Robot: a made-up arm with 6 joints.
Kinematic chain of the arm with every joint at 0, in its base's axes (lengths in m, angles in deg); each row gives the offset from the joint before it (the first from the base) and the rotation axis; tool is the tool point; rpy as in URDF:
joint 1: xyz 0 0 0.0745 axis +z
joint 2: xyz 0 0 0 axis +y
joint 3: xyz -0.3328 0 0.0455 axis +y
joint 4: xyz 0.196 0 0.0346 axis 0.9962 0 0.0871
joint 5: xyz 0 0 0 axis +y
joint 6: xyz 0.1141 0 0.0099 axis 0.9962 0 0.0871
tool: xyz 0 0 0 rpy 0 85 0
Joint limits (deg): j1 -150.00..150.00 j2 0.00..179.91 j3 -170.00..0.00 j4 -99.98..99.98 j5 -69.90..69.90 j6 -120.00..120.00
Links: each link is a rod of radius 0.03 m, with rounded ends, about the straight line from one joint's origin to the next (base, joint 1, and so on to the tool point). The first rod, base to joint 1, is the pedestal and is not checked.
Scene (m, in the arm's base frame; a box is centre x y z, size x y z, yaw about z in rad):
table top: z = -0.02
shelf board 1: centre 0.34 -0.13 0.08 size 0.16 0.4 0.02 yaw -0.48
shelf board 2: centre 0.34 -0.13 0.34 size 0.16 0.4 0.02 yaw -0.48
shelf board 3: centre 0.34 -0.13 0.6 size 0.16 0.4 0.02 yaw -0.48
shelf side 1: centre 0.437 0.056 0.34 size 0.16 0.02 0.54 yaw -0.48
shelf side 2: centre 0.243 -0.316 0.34 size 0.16 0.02 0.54 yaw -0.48
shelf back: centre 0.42 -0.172 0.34 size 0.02 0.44 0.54 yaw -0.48
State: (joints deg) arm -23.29 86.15 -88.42 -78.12 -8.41 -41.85
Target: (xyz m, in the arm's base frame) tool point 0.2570 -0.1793 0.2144
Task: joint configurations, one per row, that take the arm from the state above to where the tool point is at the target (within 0.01 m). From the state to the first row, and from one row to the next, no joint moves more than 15 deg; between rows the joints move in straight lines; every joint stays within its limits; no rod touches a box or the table.
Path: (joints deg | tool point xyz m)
1: -22.08 74.62 -78.57 -78.78 -8.93 -41.85 | 0.2475 -0.0816 0.4765
2: -20.86 63.08 -68.71 -79.44 -9.46 -41.85 | 0.1859 -0.0511 0.4697
3: -26.73 65.60 -54.31 -78.94 -5.32 -41.85 | 0.1980 -0.0881 0.3814
4: -32.60 68.12 -39.91 -78.44 -1.19 -41.85 | 0.1804 -0.1127 0.2934
5: -38.47 70.64 -25.51 -77.94 2.95 -41.85 | 0.1389 -0.1178 0.2144
6: -36.87 81.93 -36.59 -78.15 0.94 -41.85 | 0.1970 -0.1502 0.2209
7: -35.27 93.22 -47.67 -78.37 -1.06 -41.85 | 0.2570 -0.1793 0.2144

